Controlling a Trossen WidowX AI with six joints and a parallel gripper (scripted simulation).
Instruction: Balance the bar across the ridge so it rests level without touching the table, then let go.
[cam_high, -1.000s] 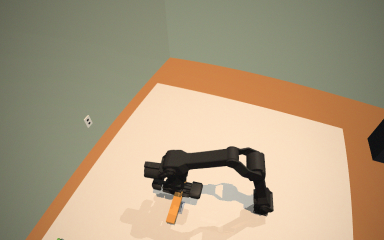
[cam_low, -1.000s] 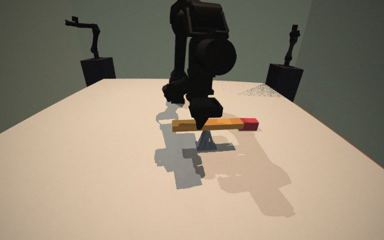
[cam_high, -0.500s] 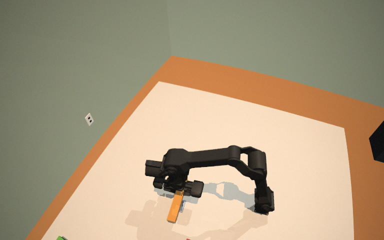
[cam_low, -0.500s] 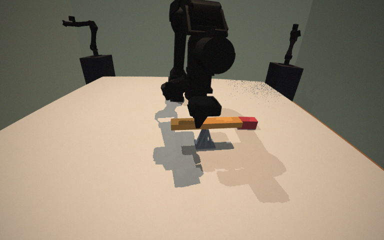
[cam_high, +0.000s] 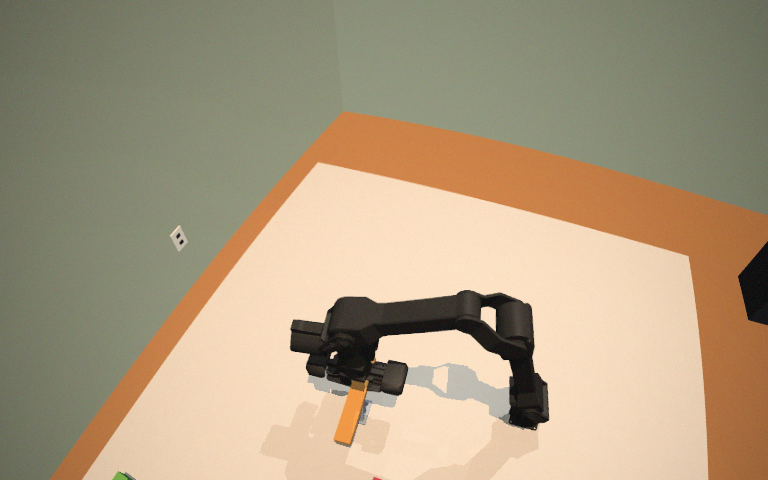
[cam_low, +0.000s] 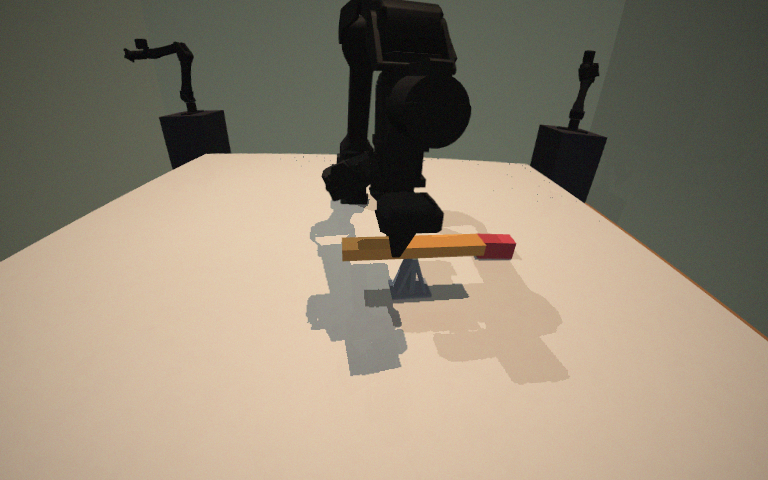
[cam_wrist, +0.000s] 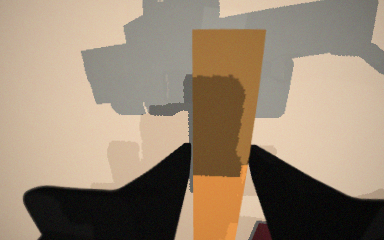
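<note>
Right now the orange bar is 30 mm to the left of my gripper tip. From my gripper tip the other things lie so: red block 110 mm behind, 190 mm to the left, 60 mm below; then green block 390 mm ahead, 420 mm to the left, 60 mm below.
</note>
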